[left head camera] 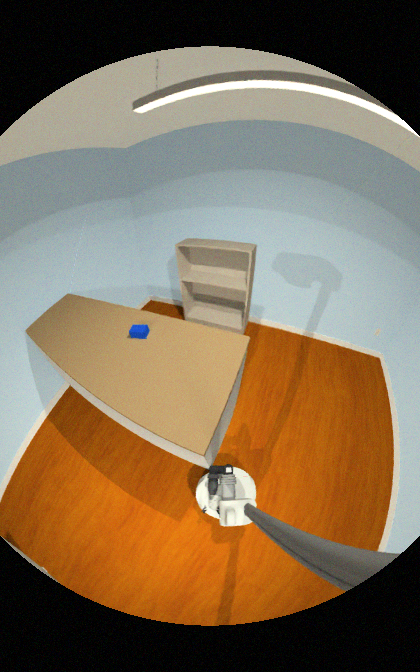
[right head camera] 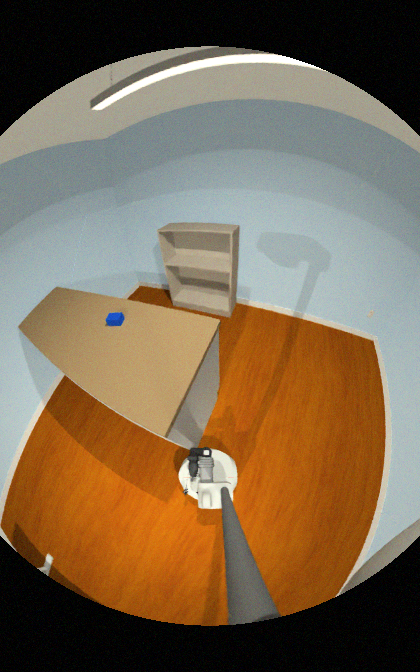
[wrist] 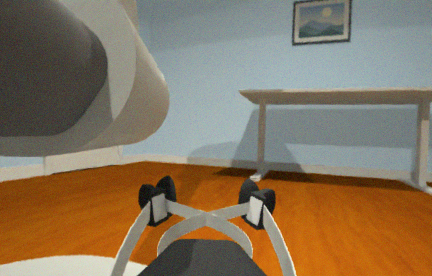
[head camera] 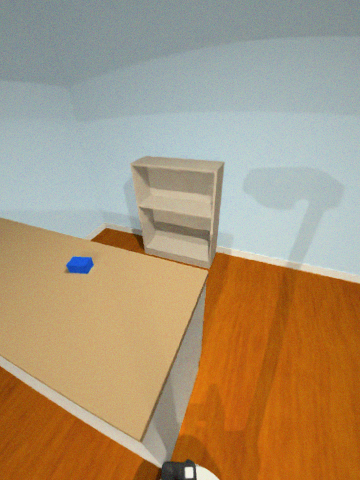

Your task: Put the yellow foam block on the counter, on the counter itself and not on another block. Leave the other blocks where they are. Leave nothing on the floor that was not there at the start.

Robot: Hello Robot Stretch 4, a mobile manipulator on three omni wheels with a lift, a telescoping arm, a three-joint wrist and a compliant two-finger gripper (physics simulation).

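Frame: origin at the robot's base, x right, y back, z down, level; metres.
Seen in the pictures: gripper, between the fingertips: (wrist: 207, 193).
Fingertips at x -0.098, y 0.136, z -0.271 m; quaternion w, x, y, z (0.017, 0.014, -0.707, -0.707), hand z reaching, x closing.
Observation:
A point is followed by its place in that frame.
The yellow foam block does not show in any of the views. A blue block (head camera: 80, 265) {x -0.453, y -0.749, z -0.927 m} (left head camera: 139, 331) (right head camera: 115, 319) lies on the tan top of the counter (head camera: 110, 320) {x -0.263, y -0.506, z -0.883 m} (left head camera: 165, 380) (right head camera: 150, 360), towards its far long edge. My gripper (wrist: 207, 193) {x -0.098, y 0.136, z -0.271 m} is open in the wrist view, its two dark fingertips well apart with floor showing between them. It is low, close to my round base, and holds nothing. In the head views the fingers are too small or hidden to make out.
An empty shelf unit (head camera: 216, 215) {x 0.332, y -1.790, z -0.571 m} (left head camera: 251, 285) (right head camera: 234, 270) stands against the wall behind the counter. The counter's near corner is close beside my base. In the wrist view a table (wrist: 340, 96) {x -1.197, y 1.897, z -0.668 m} stands by the wall below a framed picture (wrist: 321, 22) {x -1.280, y 2.461, z -1.498 m}. Wood floor (head camera: 300, 350) {x 0.859, y -0.789, z 0.027 m} lies right of the counter.

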